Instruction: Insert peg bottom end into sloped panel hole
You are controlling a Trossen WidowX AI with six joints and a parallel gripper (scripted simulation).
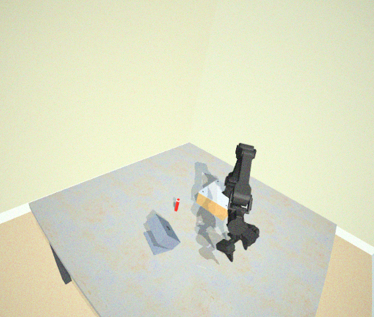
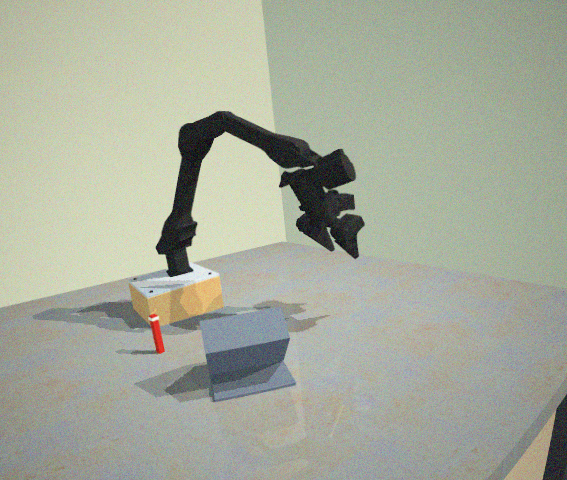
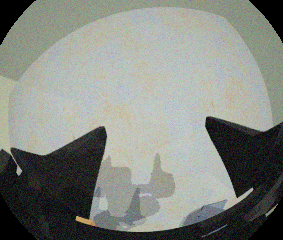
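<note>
The red peg lies 4 cm behind my gripper tip, 42 cm to the right of it and 7 cm below it. The rest, counted from my gripper tip: grey sloped panel (14 cm ahead, 30 cm to the right, 7 cm below).
</note>
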